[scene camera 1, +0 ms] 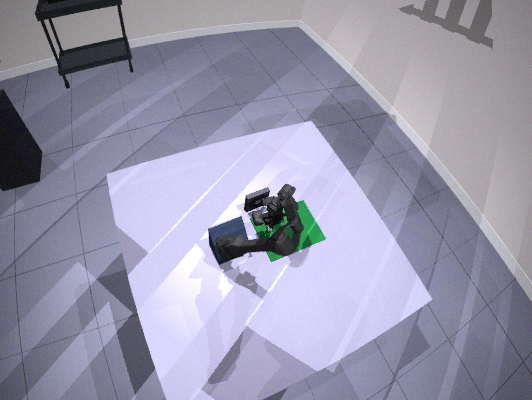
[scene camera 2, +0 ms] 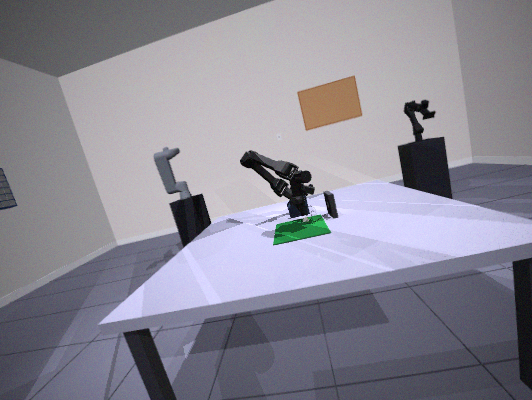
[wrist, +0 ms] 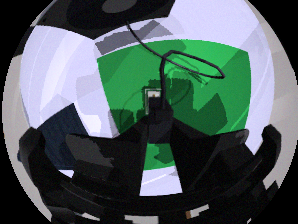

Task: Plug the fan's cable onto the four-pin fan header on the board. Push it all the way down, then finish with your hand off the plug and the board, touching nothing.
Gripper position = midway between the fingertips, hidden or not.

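There is my gripper (wrist: 157, 119), visible to me in the wrist view. And along with my gripper I can see a fan plug (wrist: 160, 120).
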